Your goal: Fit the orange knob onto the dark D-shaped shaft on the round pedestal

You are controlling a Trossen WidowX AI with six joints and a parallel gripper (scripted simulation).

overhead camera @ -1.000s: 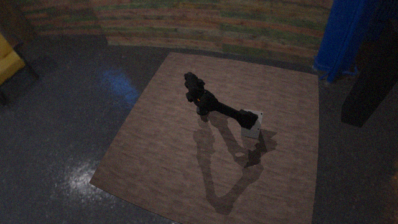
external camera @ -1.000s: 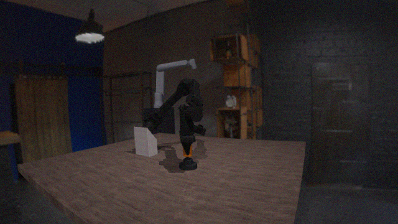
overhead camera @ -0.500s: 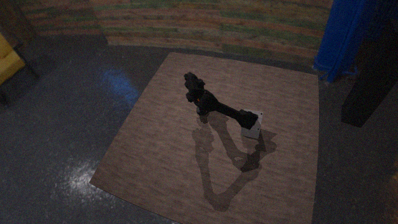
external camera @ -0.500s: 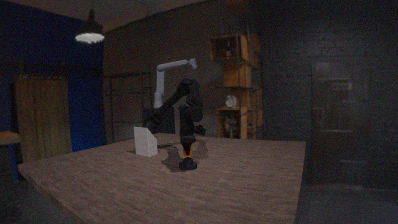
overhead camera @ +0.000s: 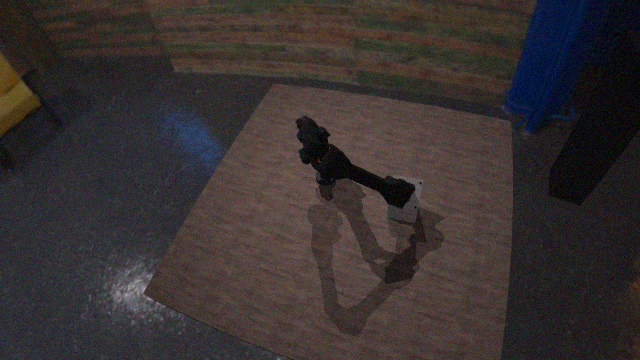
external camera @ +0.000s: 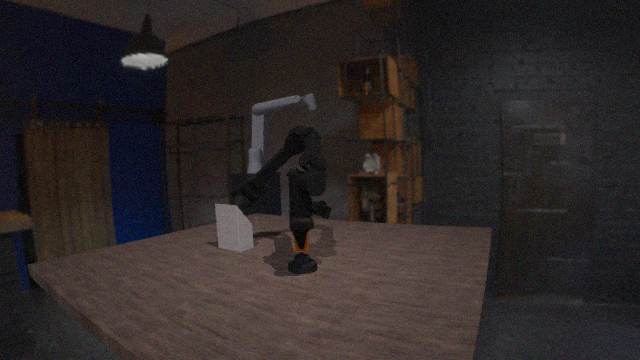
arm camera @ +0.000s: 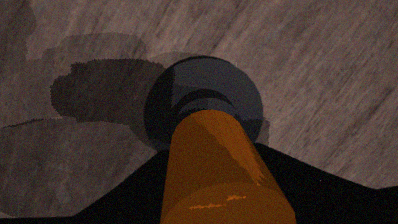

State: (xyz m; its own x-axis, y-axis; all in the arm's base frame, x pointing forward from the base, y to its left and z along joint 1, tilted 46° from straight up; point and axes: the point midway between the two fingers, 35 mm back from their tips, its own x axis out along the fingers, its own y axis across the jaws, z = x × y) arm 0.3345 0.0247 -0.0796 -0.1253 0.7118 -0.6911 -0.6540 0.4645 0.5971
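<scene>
My gripper tip is 2 cm below the orange knob. Round my gripper tip: dark round pedestal (4 cm below).
</scene>
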